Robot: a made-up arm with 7 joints. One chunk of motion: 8 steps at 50 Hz.
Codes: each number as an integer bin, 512 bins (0 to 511) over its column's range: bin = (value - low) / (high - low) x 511, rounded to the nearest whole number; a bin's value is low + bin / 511 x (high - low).
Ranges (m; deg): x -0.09..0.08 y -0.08..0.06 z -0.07..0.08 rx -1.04..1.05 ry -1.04..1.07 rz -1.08..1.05
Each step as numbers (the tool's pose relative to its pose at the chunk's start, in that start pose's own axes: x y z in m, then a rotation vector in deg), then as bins.
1 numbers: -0.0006 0.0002 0.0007 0.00 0.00 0.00
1 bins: 269 293 241 254 252 259
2 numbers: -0.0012 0.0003 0.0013 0.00 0.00 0.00
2 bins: 267 293 243 254 252 259
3 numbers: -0.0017 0.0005 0.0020 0.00 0.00 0.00
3 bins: 265 294 245 254 252 259
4 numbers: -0.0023 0.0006 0.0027 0.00 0.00 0.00
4 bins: 264 294 248 254 252 259
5 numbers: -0.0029 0.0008 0.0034 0.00 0.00 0.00
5 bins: 262 295 250 254 252 259
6 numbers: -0.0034 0.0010 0.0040 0.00 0.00 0.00
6 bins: 260 296 252 254 252 259
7 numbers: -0.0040 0.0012 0.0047 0.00 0.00 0.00
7 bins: 259 296 254 254 252 259
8 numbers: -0.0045 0.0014 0.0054 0.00 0.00 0.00
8 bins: 257 297 257 254 252 259
